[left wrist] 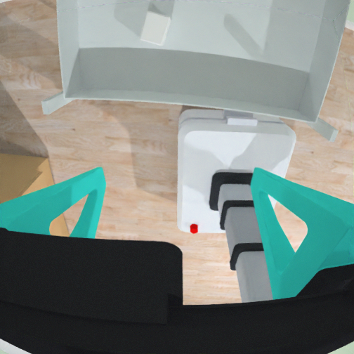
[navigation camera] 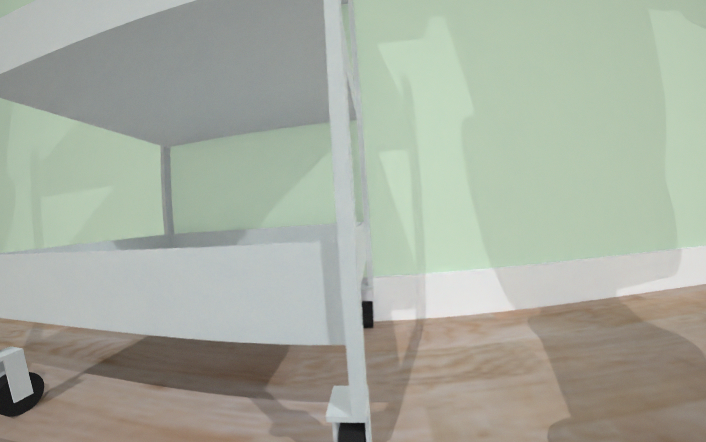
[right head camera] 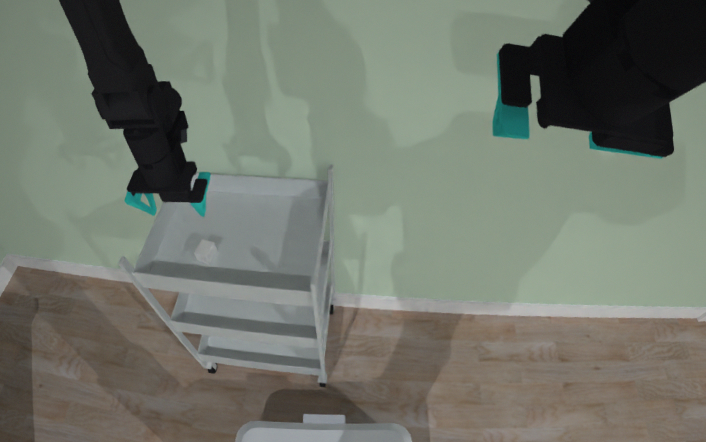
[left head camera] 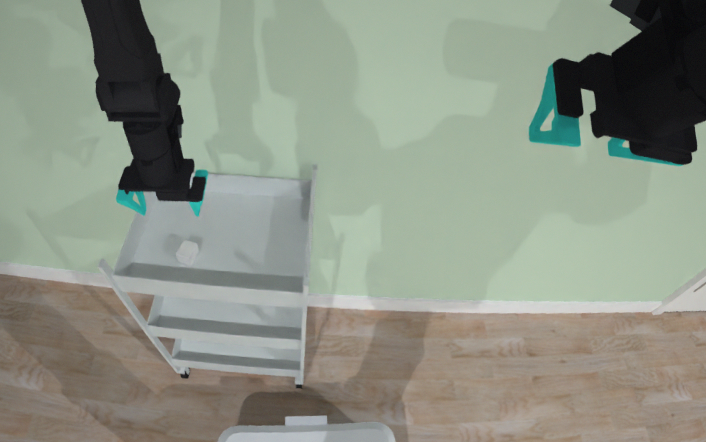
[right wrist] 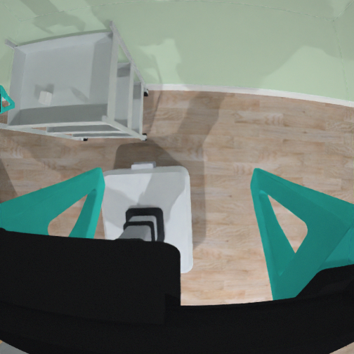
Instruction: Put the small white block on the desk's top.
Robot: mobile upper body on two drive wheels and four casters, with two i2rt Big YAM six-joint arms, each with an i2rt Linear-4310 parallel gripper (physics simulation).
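Places are measured from the left arm's base along level axes (x ahead, y left, z up), in centimetres.
Pixels of known places: left gripper, fingertip midpoint: [right head camera: 179,213] [left head camera: 171,212]; right gripper, fingertip midpoint: [right head camera: 544,135] [left head camera: 571,142].
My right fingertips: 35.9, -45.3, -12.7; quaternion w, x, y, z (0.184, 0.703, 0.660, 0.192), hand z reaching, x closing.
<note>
Behind a point stands the place of what it marks, as x, y, z.
The small white block [left head camera: 187,252] @[62.8, 6.0, -71.4] [right head camera: 206,250] @[63.1, 5.7, -71.4] [left wrist: 156,27] [right wrist: 45,97] lies in the top tray of a light grey trolley [left head camera: 208,287] @[52.2, -0.9, -68.9] [right head camera: 224,288] @[52.1, -1.2, -70.3] [left wrist: 190,100] [right wrist: 114,75] [navigation camera: 339,182] @[49.6, -21.5, -117.5], near the tray's front left part in the head camera views. My left gripper [left head camera: 170,213] @[53.7, 2.2, -46.0] [right head camera: 179,213] @[53.7, 2.2, -46.0] [left wrist: 177,175] is open and empty, above the tray; in the head camera views it appears beyond the block. My right gripper [right wrist: 177,176] is open and empty, well to the right of the trolley, and it also shows in the left head camera view [left head camera: 593,145] and the right head camera view [right head camera: 560,137]. The desk does not show clearly in any view.
The trolley has raised tray walls, corner posts and lower shelves, and stands near a green wall [left head camera: 442,208] @[82.9, -62.1, -77.2] [navigation camera: 547,130] @[82.8, -63.4, -104.6]. My white base [left wrist: 230,150] [right wrist: 175,200] is close in front of it. A tan wooden piece [left wrist: 22,175] shows at the left of the left wrist view.
</note>
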